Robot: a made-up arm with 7 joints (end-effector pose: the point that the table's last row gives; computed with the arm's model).
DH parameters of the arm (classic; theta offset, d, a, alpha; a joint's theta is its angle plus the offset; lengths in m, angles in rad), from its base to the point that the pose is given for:
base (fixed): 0 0 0 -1.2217
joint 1: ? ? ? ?
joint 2: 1.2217 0 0 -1.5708
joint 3: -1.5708 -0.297 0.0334 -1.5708
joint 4: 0 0 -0.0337 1.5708
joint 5: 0 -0.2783 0 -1.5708
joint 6: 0 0 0 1.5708
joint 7: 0 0 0 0
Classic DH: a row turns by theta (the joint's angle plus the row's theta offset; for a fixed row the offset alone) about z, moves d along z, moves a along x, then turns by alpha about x.
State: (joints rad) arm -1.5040 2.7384 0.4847 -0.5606 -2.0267 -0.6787 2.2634
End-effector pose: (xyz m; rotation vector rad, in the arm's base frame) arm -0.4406 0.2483 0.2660 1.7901 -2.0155 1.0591
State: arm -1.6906 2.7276 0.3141 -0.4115 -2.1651 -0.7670 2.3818
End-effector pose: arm -0.4429 0.3244 0.1774 1.3662 -1.9066 1.3927
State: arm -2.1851 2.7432 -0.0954 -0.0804 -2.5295 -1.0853 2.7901
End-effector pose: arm -0.3574 0.4471 -0.0768 0.0407 -1.4596 1.9769
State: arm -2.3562 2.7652 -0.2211 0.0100 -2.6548 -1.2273 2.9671
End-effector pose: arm -0.3024 0.4629 -0.1578 -0.4427 -1.1904 2.0871
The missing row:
joint 1: 1.5708 0 0 1.5708
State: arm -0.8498 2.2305 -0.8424 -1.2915 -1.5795 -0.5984 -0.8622
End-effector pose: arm 0.1906 0.3947 0.2405 -0.8032 -1.4309 2.0657
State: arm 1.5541 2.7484 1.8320 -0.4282 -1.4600 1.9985 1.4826
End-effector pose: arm 0.4924 0.2660 0.1381 -2.1276 1.4758 -0.5798
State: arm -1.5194 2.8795 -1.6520 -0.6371 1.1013 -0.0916 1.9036
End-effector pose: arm -0.3448 0.4221 0.1577 -0.5628 2.4718 -1.7131
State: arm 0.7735 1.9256 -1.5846 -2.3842 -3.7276 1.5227 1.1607
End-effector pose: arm -0.1760 0.1721 -0.1239 -0.1296 -2.6980 -1.4819
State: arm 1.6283 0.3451 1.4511 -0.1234 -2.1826 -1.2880 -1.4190
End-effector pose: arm -0.5767 0.0198 0.0382 -0.5839 0.0484 -1.5169
